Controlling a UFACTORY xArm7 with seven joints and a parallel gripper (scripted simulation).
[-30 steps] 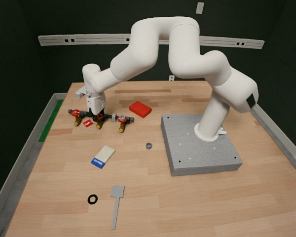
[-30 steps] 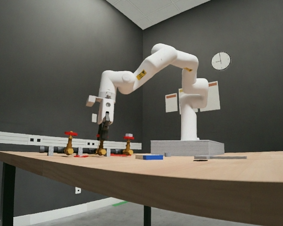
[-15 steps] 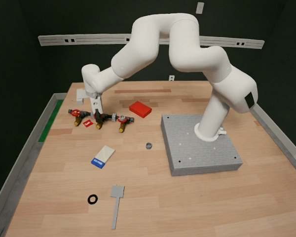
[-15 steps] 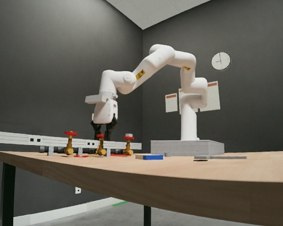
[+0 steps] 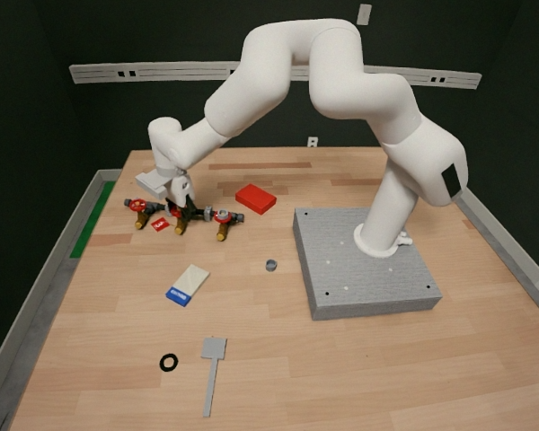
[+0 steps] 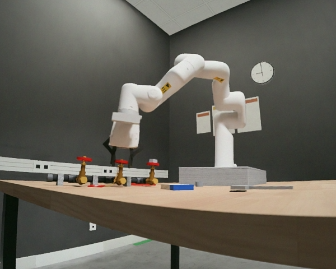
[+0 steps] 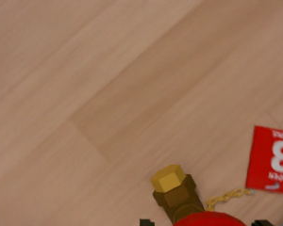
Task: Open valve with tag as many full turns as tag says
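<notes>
The red tag lies 8 cm ahead of my hand, 2 cm to the right of it and 8 cm below it. Also, from my hand: blue box 8 cm behind, 20 cm to the left, 8 cm below; red block 20 cm behind, 17 cm to the right, 7 cm below; grey cap 13 cm behind, 1 cm to the left, 1 cm above.
</notes>
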